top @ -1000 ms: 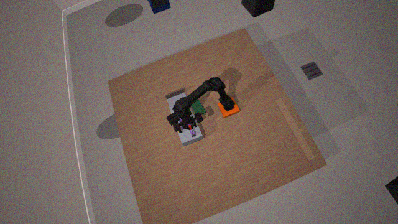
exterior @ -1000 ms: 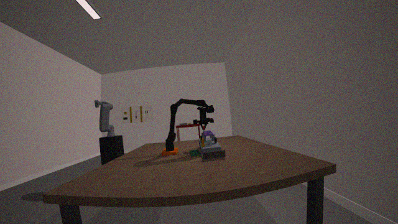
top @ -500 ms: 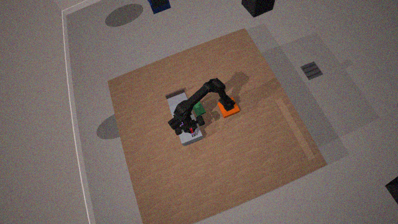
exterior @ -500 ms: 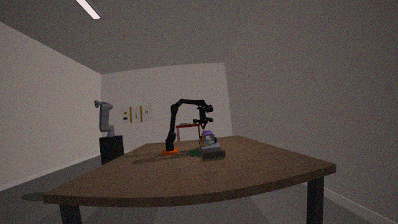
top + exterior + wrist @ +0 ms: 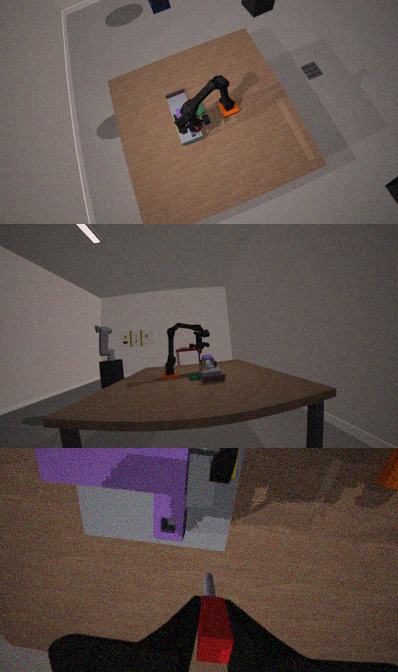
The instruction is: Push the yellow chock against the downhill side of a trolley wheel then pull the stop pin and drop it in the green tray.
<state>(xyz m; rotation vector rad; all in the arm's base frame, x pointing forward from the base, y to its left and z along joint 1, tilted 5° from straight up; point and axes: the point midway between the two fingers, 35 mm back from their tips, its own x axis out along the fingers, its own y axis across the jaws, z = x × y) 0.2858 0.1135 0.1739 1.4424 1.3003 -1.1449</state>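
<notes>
Now: gripper tip 230 mm to the left of the yellow chock, 90 mm above it and 20 mm past it. Round my gripper tip: red-headed stop pin: right at my gripper tip; purple trolley: 140 mm to the right, 60 mm below, 40 mm ahead.
</notes>
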